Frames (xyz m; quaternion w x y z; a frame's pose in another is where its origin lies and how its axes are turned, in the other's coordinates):
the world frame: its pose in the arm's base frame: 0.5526 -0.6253 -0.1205 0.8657 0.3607 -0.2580 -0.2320
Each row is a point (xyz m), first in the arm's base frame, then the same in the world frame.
Working: the arm's base frame: its pose in the world frame: -0.7535 0.3658 0.0968 0.8657 -0.3607 0.2580 0.2320

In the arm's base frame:
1: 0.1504 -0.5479 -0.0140
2: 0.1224 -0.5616 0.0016
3: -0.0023 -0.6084 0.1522
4: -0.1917 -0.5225 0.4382
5: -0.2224 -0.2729 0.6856
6: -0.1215 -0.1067 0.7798
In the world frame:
1: -0.3211 0.0415 0.2725
2: -0.3299 0.0384 0.3061
3: -0.3550 0.0940 0.4977
4: -0.4694 0.3204 0.7441
5: -0.5704 0.6556 0.7870
6: -0.5651 0.8526 0.6983

